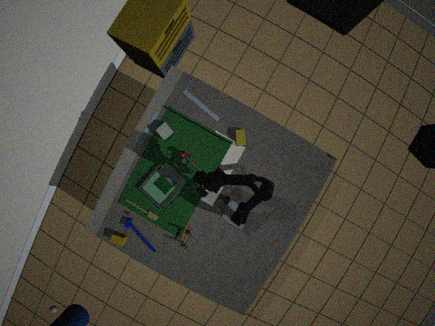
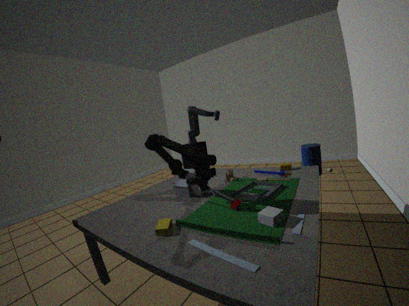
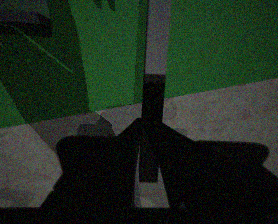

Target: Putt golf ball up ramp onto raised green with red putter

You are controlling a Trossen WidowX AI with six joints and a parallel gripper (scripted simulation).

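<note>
The red putter is 12 cm ahead of my gripper tip and 1 cm to the right of it. Round my gripper tip: pale block (43 cm ahead, 5 cm to the right, 5 cm below); then white golf ball (21 cm ahead, 5 cm below, 2 cm to the left); then green mat (22 cm ahead, 13 cm to the left, 7 cm below).
</note>
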